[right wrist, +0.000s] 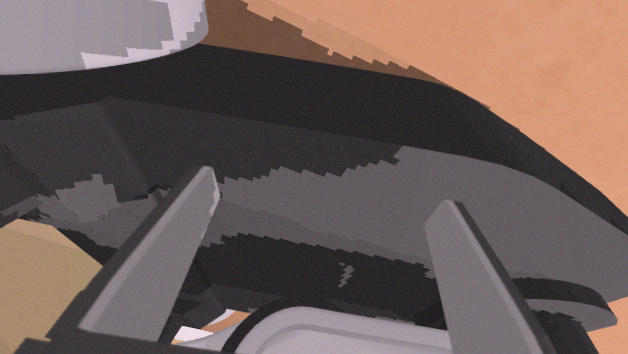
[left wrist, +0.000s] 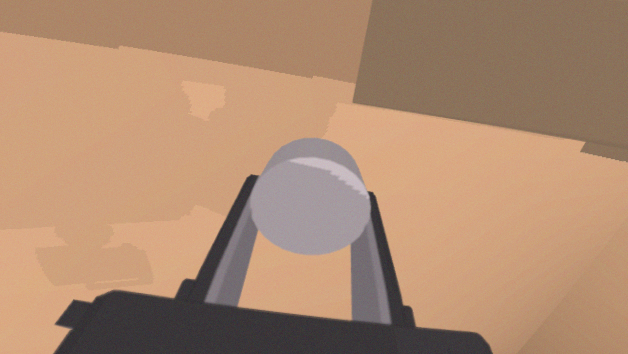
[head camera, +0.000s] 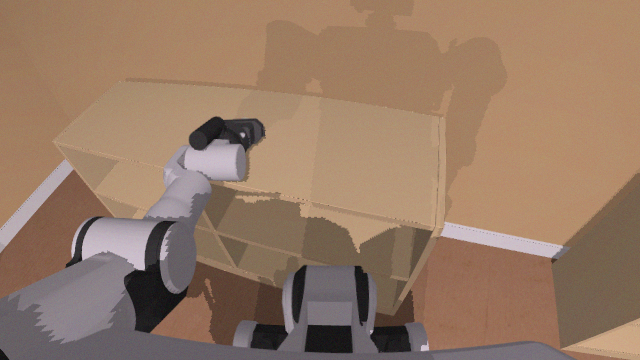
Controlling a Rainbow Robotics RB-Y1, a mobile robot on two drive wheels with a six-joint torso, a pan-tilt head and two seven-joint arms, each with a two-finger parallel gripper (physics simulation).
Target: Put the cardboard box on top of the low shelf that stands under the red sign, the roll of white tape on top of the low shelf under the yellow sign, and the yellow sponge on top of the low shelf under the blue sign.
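Frame: origin at the robot's base, x ahead, y up, z right, level; centimetres.
Seen in the pictures: left gripper, between the fingertips: (left wrist: 310,194) (head camera: 246,123); right gripper, between the fingertips: (right wrist: 326,197).
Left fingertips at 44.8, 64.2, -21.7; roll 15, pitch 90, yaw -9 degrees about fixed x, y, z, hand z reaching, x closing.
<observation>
A point is followed by its place in that frame, as x, y, z.
The left gripper (head camera: 252,130) {44.8, 64.2, -21.7} (left wrist: 311,187) {44.8, 64.2, -21.7} is shut on the roll of white tape (left wrist: 311,210) {42.1, 63.6, -21.7}, whose round end faces the camera between the fingers in the left wrist view. In the head view the gripper overlaps the top of a low wooden shelf (head camera: 370,150) {37.7, 61.1, 9.3}; its height above the top is hard to tell, and the tape is hidden there. The right gripper (right wrist: 328,187) {-21.9, 21.8, 22.4} is open and empty, in front of dark and grey parts of the robot's body. The cardboard box, the yellow sponge and the coloured signs do not show, so the shelf's sign colour cannot be told.
The shelf has open compartments facing the robot and stands by a tan wall (head camera: 540,125) {47.2, 63.6, 60.7} bearing the robot's shadow. Another wooden unit (head camera: 600,275) {14.5, 27.8, 92.3} stands at the right edge of the head view. Reddish floor (head camera: 490,295) {21.1, 0.1, 62.9} lies between them. The robot's base is close to the shelf front.
</observation>
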